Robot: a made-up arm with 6 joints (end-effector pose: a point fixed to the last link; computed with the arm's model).
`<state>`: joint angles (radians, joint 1 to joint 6).
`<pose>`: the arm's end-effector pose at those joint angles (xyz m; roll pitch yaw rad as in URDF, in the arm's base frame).
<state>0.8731 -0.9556 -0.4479 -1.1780 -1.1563 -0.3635</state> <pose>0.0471 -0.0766 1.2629 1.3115 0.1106 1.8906</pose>
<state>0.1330 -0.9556 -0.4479 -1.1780 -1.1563 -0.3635</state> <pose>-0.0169 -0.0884 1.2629 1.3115 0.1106 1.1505</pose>
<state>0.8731 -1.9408 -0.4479 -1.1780 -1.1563 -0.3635</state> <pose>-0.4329 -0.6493 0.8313 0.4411 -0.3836 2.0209</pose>
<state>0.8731 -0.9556 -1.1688 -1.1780 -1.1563 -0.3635</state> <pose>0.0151 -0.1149 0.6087 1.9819 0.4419 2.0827</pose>
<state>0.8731 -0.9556 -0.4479 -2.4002 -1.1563 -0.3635</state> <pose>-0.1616 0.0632 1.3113 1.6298 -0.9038 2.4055</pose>
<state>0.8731 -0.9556 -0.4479 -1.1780 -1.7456 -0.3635</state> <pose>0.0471 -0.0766 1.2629 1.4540 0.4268 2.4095</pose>
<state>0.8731 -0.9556 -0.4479 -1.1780 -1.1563 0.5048</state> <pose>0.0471 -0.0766 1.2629 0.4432 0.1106 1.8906</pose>
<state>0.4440 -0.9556 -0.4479 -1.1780 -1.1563 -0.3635</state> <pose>0.0110 -0.0893 1.2629 1.3115 0.1106 1.4615</pose>
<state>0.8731 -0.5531 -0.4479 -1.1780 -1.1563 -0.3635</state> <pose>0.2781 0.1989 1.2012 1.6692 0.3111 1.9666</pose>
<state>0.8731 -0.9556 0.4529 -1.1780 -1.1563 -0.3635</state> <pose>-0.3016 -0.4927 1.8638 0.5229 -0.3478 1.9916</pose>
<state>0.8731 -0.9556 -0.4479 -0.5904 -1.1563 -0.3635</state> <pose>0.0981 -0.1713 1.3345 0.9467 0.4878 1.4879</pose>
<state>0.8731 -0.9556 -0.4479 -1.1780 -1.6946 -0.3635</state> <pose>0.0471 -0.0766 1.2629 1.4342 0.4028 2.3604</pose>
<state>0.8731 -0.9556 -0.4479 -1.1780 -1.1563 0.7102</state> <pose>0.0471 -0.0766 1.2629 0.2378 0.1106 1.8906</pose>
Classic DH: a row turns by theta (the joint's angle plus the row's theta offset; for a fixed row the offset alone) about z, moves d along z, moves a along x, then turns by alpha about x. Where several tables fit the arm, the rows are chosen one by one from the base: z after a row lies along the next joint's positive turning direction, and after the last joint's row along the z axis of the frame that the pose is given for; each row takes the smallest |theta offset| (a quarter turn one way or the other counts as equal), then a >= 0, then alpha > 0; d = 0 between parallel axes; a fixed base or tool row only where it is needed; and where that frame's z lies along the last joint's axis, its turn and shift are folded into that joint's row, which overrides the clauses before.
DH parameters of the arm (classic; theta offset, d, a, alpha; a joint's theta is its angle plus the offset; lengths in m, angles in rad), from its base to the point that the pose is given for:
joint 1: 0 0.351 0 -1.5708
joint 2: -1.5708 0 1.128 3.1416
joint 3: 0 0 0 -1.5708
joint 4: 0 -0.907 0 1.5708
joint 5: 0 0.223 0 -1.5708
joint 6: 1.5708 0 0 1.5708
tool (fixed): -1.5708 0 0 0

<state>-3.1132 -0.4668 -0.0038 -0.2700 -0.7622 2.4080</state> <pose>-0.3364 0.2054 1.7102 -2.1574 0.2759 -2.9206</pose>
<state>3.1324 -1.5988 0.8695 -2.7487 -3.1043 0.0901</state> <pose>1.7814 -0.2224 0.9517 -2.8268 0.7076 -3.1320</pose>
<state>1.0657 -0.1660 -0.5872 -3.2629 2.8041 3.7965</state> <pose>0.1220 0.6780 1.1173 2.3756 -0.0859 -2.1161</pose>
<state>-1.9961 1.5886 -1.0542 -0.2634 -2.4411 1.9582</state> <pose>-0.3214 -0.1877 -0.0520 -2.5504 -1.1488 -1.5740</pose>
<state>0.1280 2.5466 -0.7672 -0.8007 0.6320 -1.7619</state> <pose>-0.2122 -0.1838 -0.2700 -0.5557 0.2702 -2.5580</pose>
